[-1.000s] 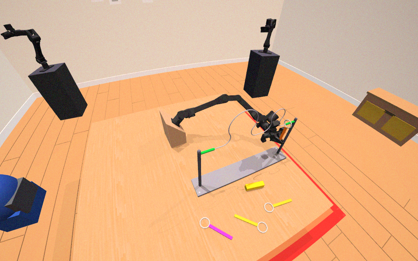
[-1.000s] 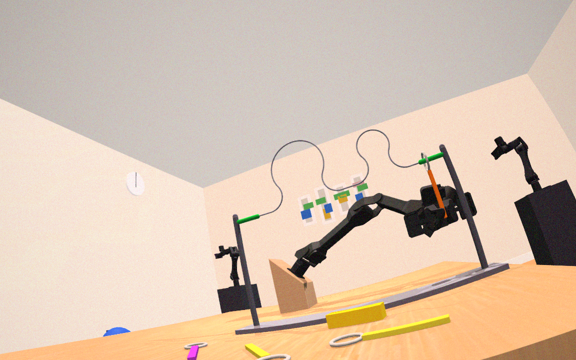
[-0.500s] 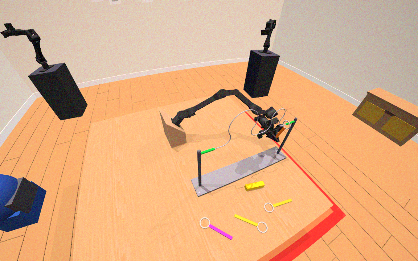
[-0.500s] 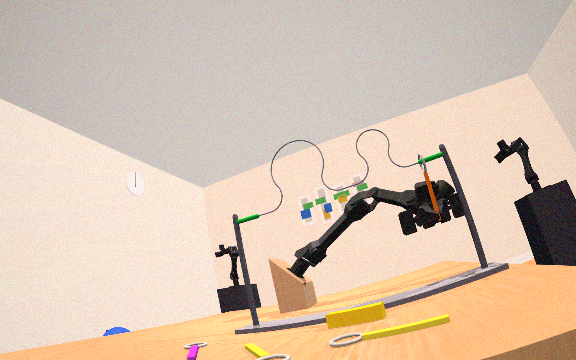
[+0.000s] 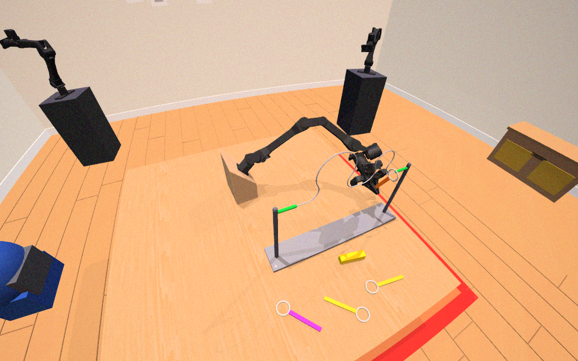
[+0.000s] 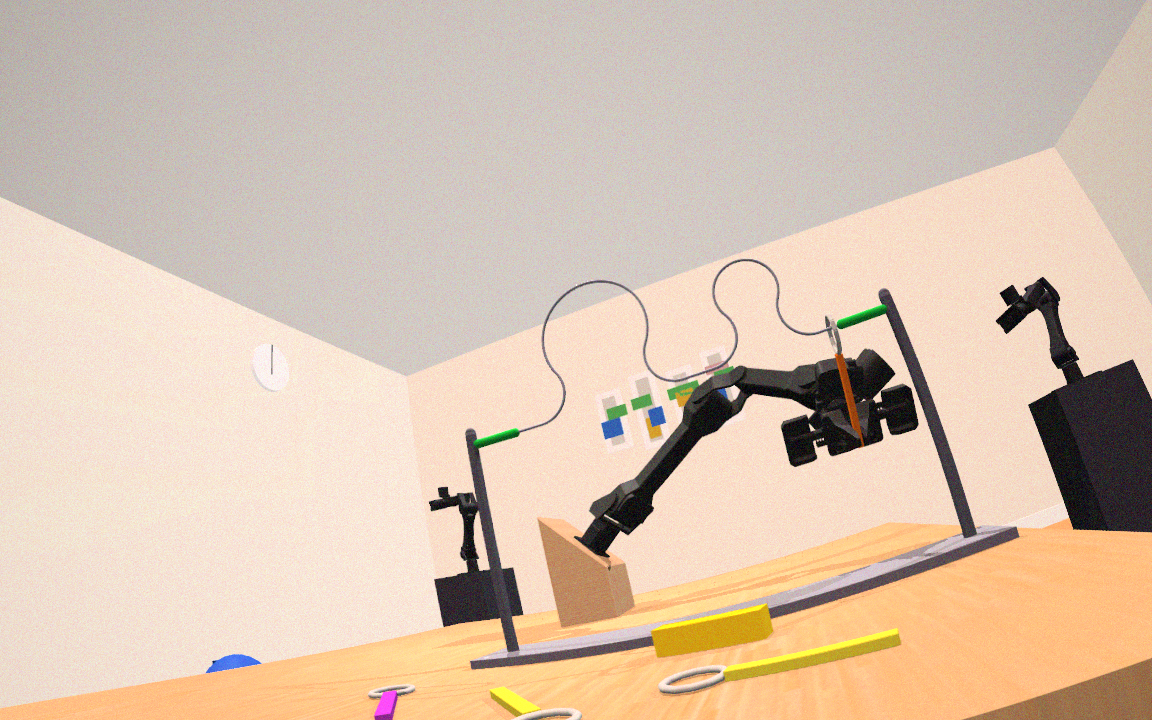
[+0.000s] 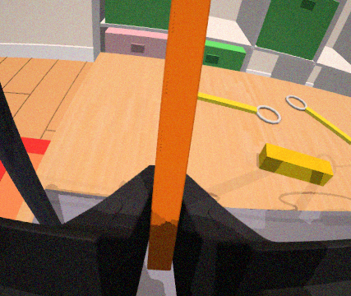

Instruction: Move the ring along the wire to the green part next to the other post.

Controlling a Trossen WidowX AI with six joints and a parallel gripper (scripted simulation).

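The orange-handled ring is 10 mm ahead of my gripper tip and 90 mm above it. Also, from my gripper tip: yellow block 170 mm ahead, 190 mm to the right, 150 mm below; then magenta-handled ring 290 mm ahead, 490 mm to the right, 160 mm below; then yellow-handled ring 310 mm ahead, 130 mm to the right, 160 mm below.
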